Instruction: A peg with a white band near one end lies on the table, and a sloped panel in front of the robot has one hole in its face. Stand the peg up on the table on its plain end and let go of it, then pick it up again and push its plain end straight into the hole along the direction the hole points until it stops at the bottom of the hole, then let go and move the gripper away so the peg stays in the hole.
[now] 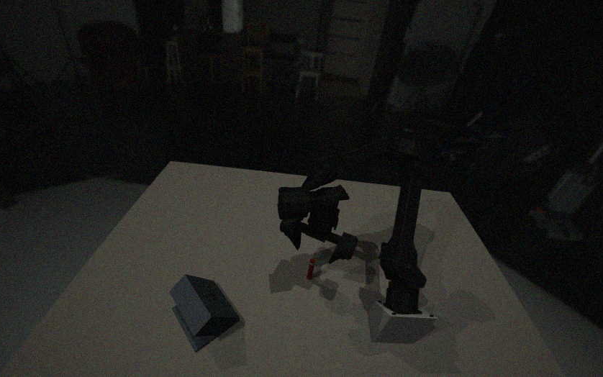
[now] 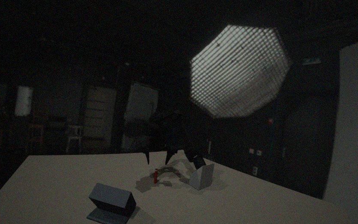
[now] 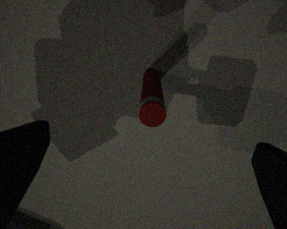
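Now: gripper tip 50 mm above the peg. The rest, counted from my gripper tip: sloped panel 270 mm ahead, 100 mm to the left, 60 mm below.
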